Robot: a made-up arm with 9 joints. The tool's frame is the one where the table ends. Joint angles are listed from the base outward.
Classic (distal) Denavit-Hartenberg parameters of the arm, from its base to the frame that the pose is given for. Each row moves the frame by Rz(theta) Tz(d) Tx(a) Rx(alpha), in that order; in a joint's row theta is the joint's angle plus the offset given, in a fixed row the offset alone. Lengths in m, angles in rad.
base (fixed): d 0; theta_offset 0; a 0; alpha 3.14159
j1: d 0.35; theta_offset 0; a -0.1; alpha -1.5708
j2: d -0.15; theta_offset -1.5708; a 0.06; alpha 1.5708
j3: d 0.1; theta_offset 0; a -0.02; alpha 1.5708
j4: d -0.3; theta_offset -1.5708; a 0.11; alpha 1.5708
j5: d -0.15; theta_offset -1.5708; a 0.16; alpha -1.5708
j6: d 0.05; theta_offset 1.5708; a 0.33; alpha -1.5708
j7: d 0; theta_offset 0; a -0.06; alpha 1.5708
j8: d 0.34; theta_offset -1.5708; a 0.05; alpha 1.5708
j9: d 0; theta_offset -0.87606; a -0.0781; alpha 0
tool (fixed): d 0.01; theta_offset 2.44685; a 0; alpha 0
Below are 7 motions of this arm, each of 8 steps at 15 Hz.
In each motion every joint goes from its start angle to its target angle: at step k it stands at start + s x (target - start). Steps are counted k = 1, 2, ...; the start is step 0. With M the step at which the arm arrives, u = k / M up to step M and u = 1 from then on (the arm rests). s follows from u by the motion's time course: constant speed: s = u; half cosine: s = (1 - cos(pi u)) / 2; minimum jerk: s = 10 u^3 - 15 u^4 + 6 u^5.
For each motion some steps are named. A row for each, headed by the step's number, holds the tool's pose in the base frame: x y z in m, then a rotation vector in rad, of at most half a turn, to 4 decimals.
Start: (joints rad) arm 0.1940 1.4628 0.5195 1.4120 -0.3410 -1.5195 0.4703 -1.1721 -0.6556
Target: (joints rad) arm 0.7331 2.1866 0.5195 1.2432 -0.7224 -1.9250 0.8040 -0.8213 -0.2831
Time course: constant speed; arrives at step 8
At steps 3, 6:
3: -0.6826 -0.6744 -0.5397 -2.0849 1.8648 -1.2076
6: -0.8527 -0.4062 -0.6275 -1.2326 2.2664 -1.6985

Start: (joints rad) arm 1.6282 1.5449 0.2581 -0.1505 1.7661 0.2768 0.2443 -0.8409 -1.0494
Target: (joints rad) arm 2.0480 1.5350 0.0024 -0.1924 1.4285 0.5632 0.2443 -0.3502 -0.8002
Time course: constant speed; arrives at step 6
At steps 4, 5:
4: 0.1447 -0.4642 -0.2054 -1.8843 -0.1789 -1.0458
5: 0.1287 -0.4698 -0.1941 -1.7530 -0.1493 -1.1325

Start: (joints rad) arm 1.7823 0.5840 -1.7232 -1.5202 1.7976 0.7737 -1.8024 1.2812 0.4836
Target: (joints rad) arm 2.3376 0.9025 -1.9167 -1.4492 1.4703 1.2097 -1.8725 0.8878 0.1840
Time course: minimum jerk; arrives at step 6
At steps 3, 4, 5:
3: -0.1788 -0.2584 -0.6999 1.4099 1.1985 -2.2482
4: -0.2147 -0.2971 -0.6748 1.2350 1.2853 -2.2447
5: -0.2413 -0.3175 -0.6543 1.1054 1.3455 -2.2633

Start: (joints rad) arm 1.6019 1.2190 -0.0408 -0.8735 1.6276 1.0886 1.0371 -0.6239 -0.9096
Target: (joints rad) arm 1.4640 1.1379 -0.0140 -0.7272 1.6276 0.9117 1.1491 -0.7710 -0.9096
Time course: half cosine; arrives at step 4
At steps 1, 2, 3, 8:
1: 0.1921 -0.4791 -0.4725 -1.9258 0.4305 -0.7878
2: 0.2022 -0.4921 -0.4924 -1.9657 0.4309 -0.7067
3: 0.2132 -0.5042 -0.5140 -2.0049 0.4292 -0.6231
8: 0.2179 -0.5088 -0.5234 -2.0210 0.4278 -0.5877

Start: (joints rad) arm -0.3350 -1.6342 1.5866 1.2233 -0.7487 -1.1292 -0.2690 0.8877 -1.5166
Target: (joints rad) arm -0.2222 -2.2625 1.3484 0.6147 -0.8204 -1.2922 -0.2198 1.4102 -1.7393
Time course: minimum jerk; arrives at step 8
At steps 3, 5, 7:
3: 0.7504 0.1525 -0.3485 -2.3480 -0.9717 0.4350
5: 0.7225 0.0032 -0.6049 -2.1615 -0.6205 0.3198
7: 0.6628 -0.0896 -0.7313 -2.1026 -0.3979 0.2155

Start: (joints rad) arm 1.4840 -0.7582 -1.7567 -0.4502 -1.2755 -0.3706 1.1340 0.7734 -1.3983
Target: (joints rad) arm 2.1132 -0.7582 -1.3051 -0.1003 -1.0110 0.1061 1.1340 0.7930 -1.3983
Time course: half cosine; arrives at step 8
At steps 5, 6, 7, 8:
5: 1.0247 0.2620 -0.9417 -1.8179 -0.7212 -0.4347
6: 1.0100 0.1866 -0.9732 -1.8827 -0.6290 -0.4280
7: 0.9971 0.1375 -0.9904 -1.9226 -0.5672 -0.4260
8: 0.9921 0.1205 -0.9957 -1.9360 -0.5455 -0.4258

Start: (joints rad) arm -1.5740 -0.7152 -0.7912 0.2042 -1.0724 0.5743 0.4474 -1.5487 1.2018
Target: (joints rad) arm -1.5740 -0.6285 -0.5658 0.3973 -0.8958 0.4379 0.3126 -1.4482 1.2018
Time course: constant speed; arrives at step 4
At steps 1, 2, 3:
1: -0.1015 -0.5607 -1.0792 -0.6426 2.0533 1.8548
2: -0.0606 -0.5685 -1.0733 -0.7630 2.0327 1.8844
3: -0.0181 -0.5740 -1.0657 -0.8833 2.0066 1.9100

